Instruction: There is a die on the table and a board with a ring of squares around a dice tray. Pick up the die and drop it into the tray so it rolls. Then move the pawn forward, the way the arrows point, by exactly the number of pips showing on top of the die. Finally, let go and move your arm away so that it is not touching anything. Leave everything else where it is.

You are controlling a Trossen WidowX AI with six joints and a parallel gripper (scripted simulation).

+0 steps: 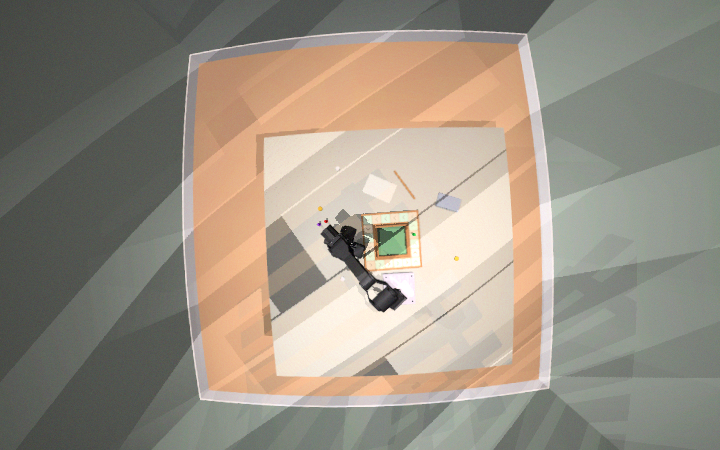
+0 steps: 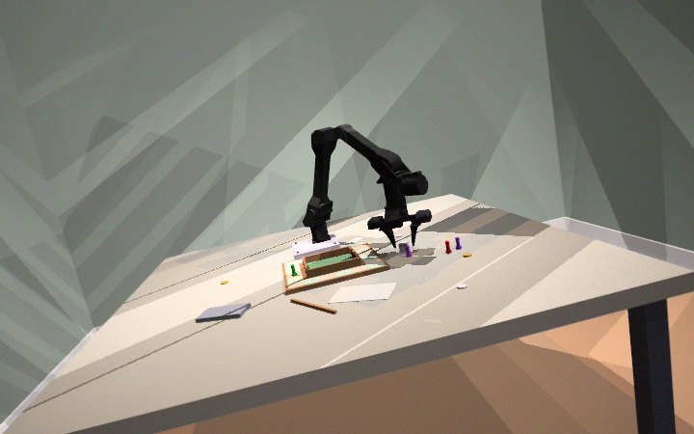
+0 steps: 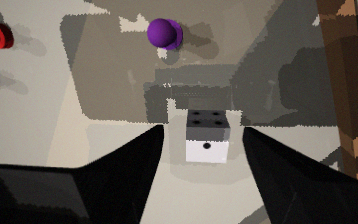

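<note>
Right now my gripper tip is 4 cm short of the green pawn, 34 cm to the left of it and 2 cm below it. From my gripper tip the other things lie so: die: right at my gripper tip; then red pawn: 11 cm ahead, 10 cm to the left; then green dice tray: 1 cm ahead, 23 cm to the right.
</note>
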